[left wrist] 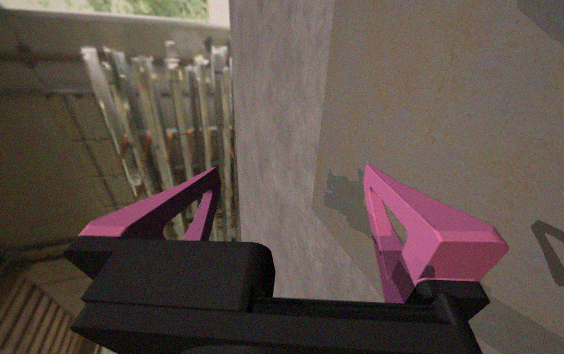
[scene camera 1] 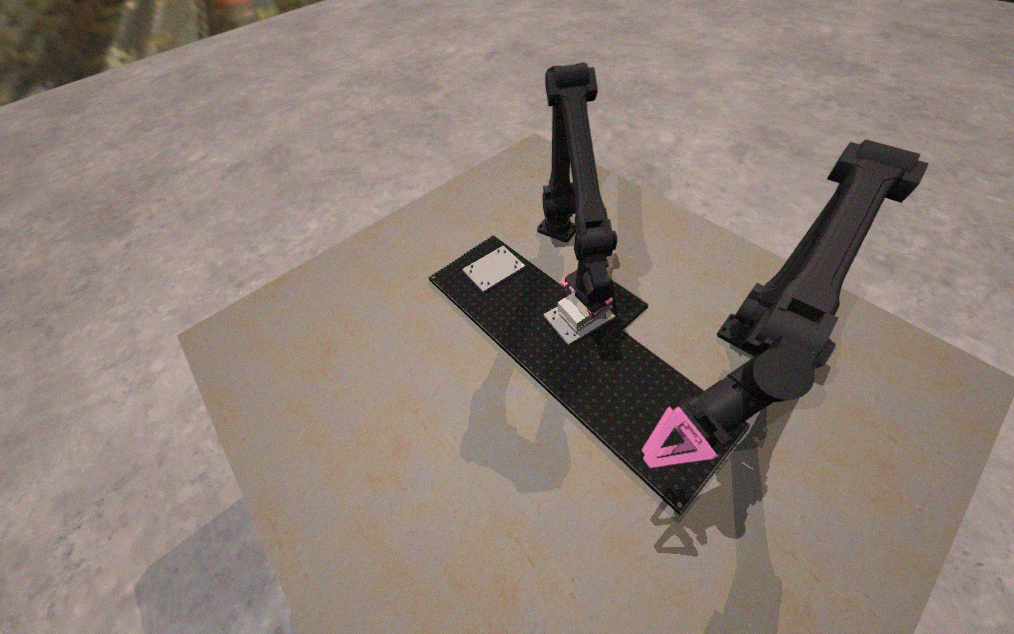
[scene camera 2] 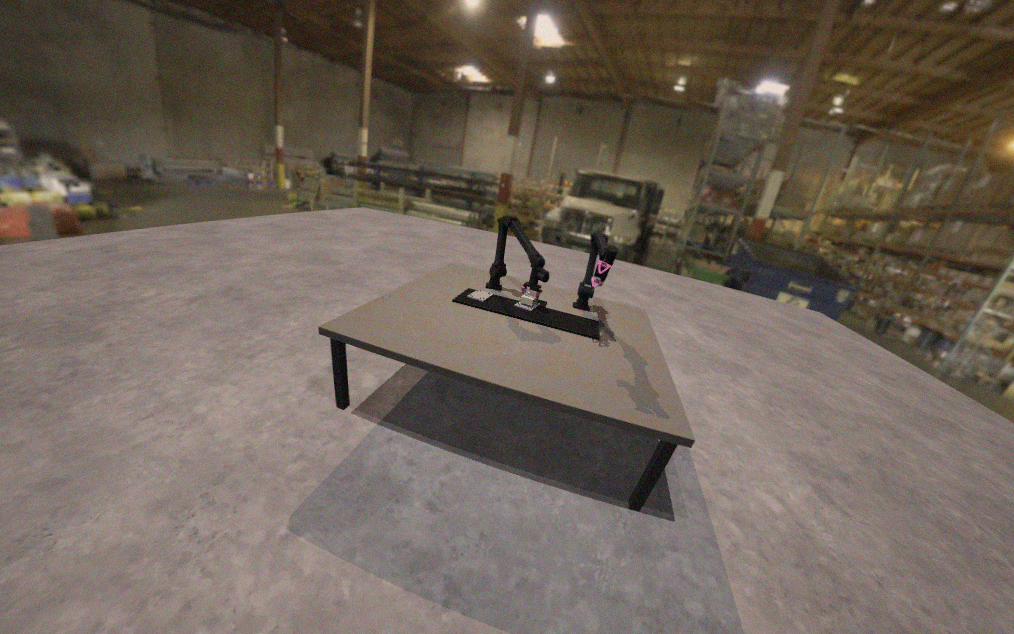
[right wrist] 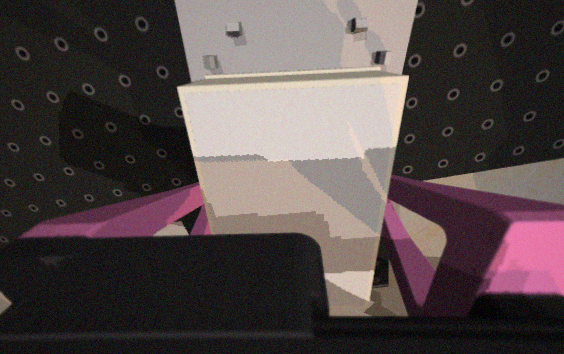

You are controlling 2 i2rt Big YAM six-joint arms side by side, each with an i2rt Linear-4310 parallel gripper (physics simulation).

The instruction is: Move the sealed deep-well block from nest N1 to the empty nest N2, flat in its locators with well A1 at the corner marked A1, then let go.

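Places are measured from the left arm's base along level axes (x left, y back, z up), in metres.
Pixels of known places: left gripper, fingertip midpoint: (left wrist: pixel 289 174) (scene camera 1: pixel 645 458) (scene camera 2: pixel 596 280); right gripper, fingertip midpoint: (scene camera 1: pixel 582 306) (scene camera 2: pixel 529 298) (right wrist: pixel 293 185); left arm's base at its link origin: (scene camera 1: pixel 743 336) (scene camera 2: pixel 580 307); right arm's base at its link origin: (scene camera 1: pixel 557 229) (scene camera 2: pixel 493 287).
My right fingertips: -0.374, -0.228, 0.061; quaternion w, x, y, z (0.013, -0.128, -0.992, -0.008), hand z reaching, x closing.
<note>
Ahead of a thing's pixels: the offset from my right fingertips to its middle, as dx, dy, dz. "spot": to the spot under its first point. Level surfaces: height alone.
The pale deep-well block @[+0.002, +0.007, +0.003] (scene camera 1: pixel 574 310) (scene camera 2: pixel 530 298) (right wrist: pixel 300 125) is between the pink fingers of my right gripper (scene camera 1: pixel 587 299) (scene camera 2: pixel 530 290) (right wrist: pixel 293 185), which is shut on it. The block is over the middle nest plate @[-0.005, -0.006, -0.037] (scene camera 1: pixel 572 336) (right wrist: pixel 295 35), toward the arm; several small locators show past its far edge. Whether it touches the plate is unclear. Another nest plate @[-0.324, -0.022, -0.037] (scene camera 1: pixel 493 267) (scene camera 2: pixel 480 296), with bare top and small locators, is at the board's left end. Nest labels and the A1 mark are unreadable. My left gripper (scene camera 1: pixel 678 441) (scene camera 2: pixel 601 273) (left wrist: pixel 289 174) is open and empty.
The black perforated board @[dz -0.048] (scene camera 1: pixel 553 377) (scene camera 2: pixel 564 319) lies on the brown table @[dz -0.061] (scene camera 1: pixel 373 418) (scene camera 2: pixel 418 328). The left gripper hangs above the board's right end in scene camera 1 and hides part of it. A pale patch @[spot: +0.434, +0.101, -0.061] (scene camera 2: pixel 590 315) shows near that end in scene camera 2.
</note>
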